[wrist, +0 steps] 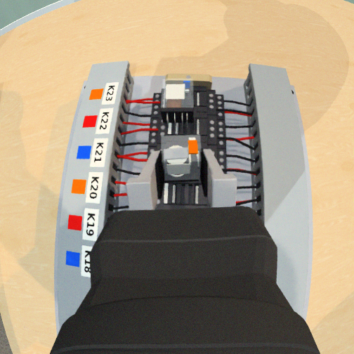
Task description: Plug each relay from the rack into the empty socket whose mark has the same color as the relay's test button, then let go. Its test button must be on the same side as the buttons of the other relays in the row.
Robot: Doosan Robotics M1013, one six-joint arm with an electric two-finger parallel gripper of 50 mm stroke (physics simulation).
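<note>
My gripper (181, 164) is shut on a relay (181, 169) with an orange test button (192, 146), in the middle of the wrist view. The button is at the far right of the relay's top. The relay is upright over the row of black sockets, near the K20 and K21 marks; its underside is hidden, so its exact height and seating cannot be told. Another relay (175, 102) with a blue test button (187, 85), also at its far right, stands at the far end of the row. An empty black socket (186, 194) shows partly between the fingers.
Color marks line the left duct: orange K23 (96, 94), red K22 (90, 121), blue K21 (84, 152), orange K20 (78, 186), red K19 (74, 222), blue K18 (72, 258). A grey duct (280, 135) stands at right. Red and black wires run from both ducts to the sockets.
</note>
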